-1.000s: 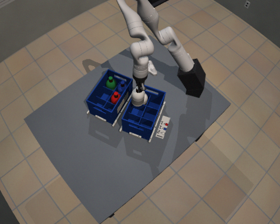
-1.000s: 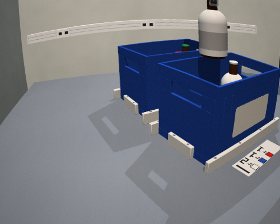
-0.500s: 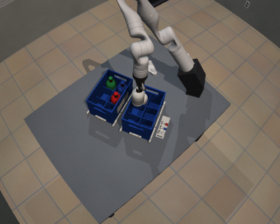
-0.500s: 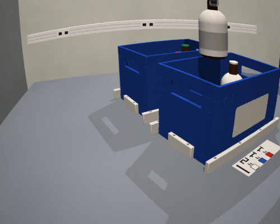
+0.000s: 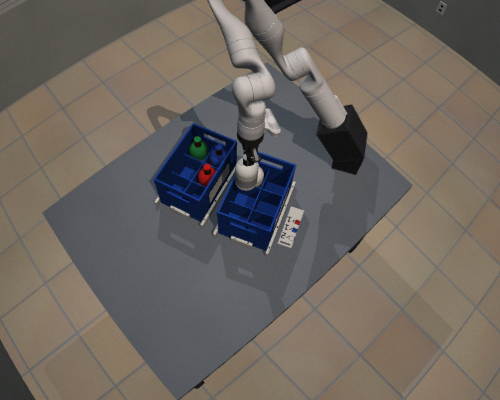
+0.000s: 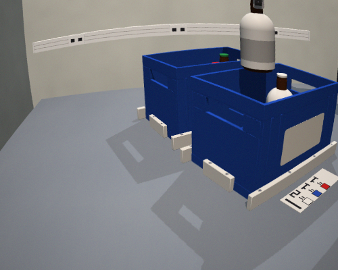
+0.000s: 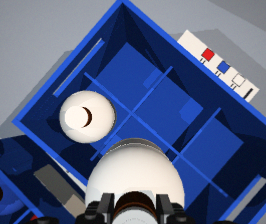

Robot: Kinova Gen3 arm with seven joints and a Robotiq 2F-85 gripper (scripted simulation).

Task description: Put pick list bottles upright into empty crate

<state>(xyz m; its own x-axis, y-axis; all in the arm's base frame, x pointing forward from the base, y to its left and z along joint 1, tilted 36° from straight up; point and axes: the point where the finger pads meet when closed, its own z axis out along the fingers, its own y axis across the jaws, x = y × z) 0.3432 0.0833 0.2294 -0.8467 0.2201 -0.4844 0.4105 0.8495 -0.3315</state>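
Right now the white bottle is 250 mm below my hand, 80 mm behind it and 40 mm to the right of it. Round my hand: green-label bottle (260 mm to the right, 250 mm below); red-label bottle (250 mm below, 150 mm to the right, 50 mm ahead); blue-label bottle (250 mm below, 180 mm to the right, 40 mm behind).
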